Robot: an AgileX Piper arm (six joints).
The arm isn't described. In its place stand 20 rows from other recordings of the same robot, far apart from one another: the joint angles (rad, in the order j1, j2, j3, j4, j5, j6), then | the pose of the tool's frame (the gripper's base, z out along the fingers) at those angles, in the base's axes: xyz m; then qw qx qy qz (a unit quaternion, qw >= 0).
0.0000 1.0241 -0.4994 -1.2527 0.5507 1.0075 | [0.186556 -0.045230 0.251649 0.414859 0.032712 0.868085 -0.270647]
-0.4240 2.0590 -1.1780 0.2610 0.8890 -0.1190 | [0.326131 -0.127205 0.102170 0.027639 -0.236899 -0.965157 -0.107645]
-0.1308 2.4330 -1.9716 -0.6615 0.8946 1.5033 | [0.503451 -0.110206 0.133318 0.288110 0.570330 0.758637 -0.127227]
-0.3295 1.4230 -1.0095 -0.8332 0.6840 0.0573 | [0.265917 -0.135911 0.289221 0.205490 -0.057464 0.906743 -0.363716]
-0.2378 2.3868 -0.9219 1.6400 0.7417 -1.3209 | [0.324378 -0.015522 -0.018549 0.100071 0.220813 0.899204 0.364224]
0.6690 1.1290 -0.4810 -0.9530 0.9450 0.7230 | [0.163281 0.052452 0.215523 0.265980 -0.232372 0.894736 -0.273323]
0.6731 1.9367 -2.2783 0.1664 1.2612 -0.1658 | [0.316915 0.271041 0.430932 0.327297 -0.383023 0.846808 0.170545]
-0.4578 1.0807 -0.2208 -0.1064 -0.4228 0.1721 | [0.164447 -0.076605 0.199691 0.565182 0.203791 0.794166 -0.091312]
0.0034 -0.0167 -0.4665 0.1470 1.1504 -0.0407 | [-0.008233 0.012140 0.261681 0.475383 -0.024846 0.877069 0.064373]
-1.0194 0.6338 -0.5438 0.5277 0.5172 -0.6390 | [0.084843 -0.094702 0.303546 0.493164 0.286962 0.795274 -0.204893]
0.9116 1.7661 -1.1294 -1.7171 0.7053 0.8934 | [0.279848 0.265891 0.251478 0.515207 -0.497784 0.640892 -0.275735]
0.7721 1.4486 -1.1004 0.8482 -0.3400 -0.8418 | [0.259401 0.220820 0.361791 0.675689 -0.194852 0.690746 0.168368]
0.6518 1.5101 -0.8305 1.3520 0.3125 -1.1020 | [0.230009 0.209860 0.232069 0.332534 -0.247115 0.855727 0.309979]
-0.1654 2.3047 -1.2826 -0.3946 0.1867 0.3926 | [0.418120 -0.076378 0.036955 0.225872 0.090542 0.968485 -0.053108]
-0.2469 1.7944 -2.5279 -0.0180 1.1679 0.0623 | [0.329991 -0.084725 0.557296 0.571063 0.127894 0.808532 -0.061701]
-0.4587 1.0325 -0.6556 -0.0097 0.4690 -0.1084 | [0.180045 -0.089357 0.272098 0.378165 0.157024 0.905164 -0.114076]
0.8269 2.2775 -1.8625 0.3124 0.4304 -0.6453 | [0.346165 0.393393 0.191943 0.378321 -0.532001 0.742443 0.150422]
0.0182 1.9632 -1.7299 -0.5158 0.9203 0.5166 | [0.440881 -0.027699 0.284070 0.294823 0.135063 0.931813 -0.162979]
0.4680 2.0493 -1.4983 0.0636 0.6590 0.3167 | [0.389194 0.200687 0.181473 0.195756 -0.053526 0.973262 0.107591]
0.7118 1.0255 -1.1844 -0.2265 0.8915 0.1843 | [0.159276 0.116404 0.413903 0.447542 -0.255242 0.852040 0.092657]
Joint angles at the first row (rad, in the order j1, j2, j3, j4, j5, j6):
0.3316 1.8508 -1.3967 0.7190 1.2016 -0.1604
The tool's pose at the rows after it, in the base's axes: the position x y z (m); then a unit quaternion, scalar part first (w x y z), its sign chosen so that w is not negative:
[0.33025 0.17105 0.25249 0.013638 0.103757 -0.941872 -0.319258]
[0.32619 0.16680 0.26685 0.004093 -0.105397 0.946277 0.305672]
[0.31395 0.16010 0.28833 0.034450 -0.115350 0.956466 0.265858]
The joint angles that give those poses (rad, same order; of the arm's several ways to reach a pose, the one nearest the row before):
0.3316 1.8447 -1.4312 0.6919 1.2055 -0.1310
0.3316 1.8058 -1.4400 0.6502 1.2096 -0.1016
0.3462 1.7315 -1.4401 0.5433 1.2138 -0.0483

